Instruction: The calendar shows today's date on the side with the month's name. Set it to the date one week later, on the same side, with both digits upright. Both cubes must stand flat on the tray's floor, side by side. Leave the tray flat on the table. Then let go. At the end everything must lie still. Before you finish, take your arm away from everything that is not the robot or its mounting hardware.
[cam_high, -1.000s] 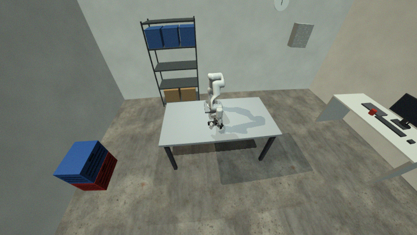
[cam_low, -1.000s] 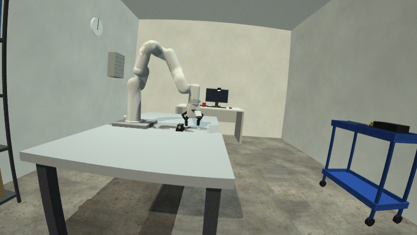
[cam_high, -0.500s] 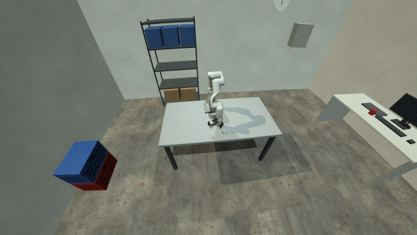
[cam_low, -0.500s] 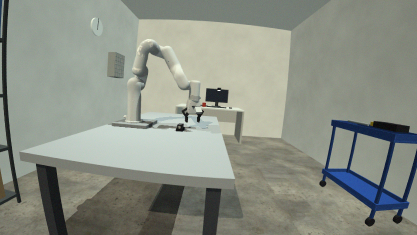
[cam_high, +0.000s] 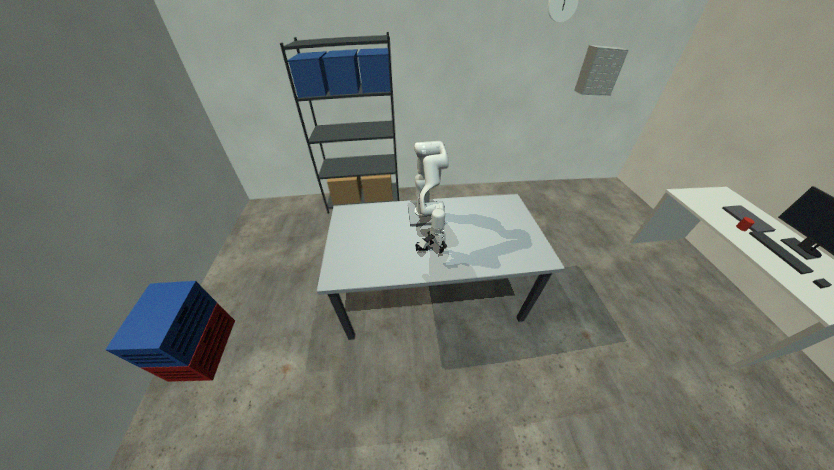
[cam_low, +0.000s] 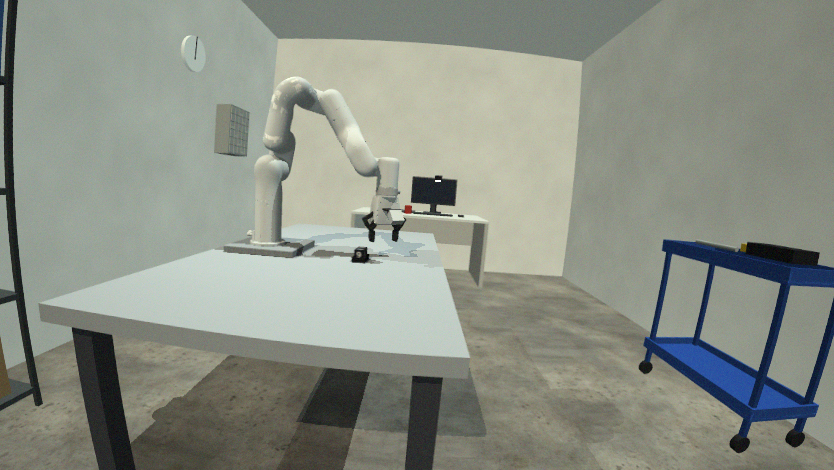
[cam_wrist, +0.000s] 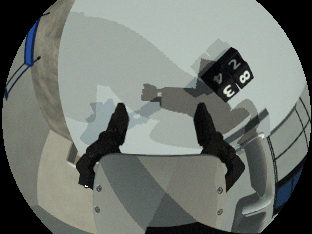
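Now: hand 11 cm to the left of the cube, 5 cm past it and 4 cm above it.
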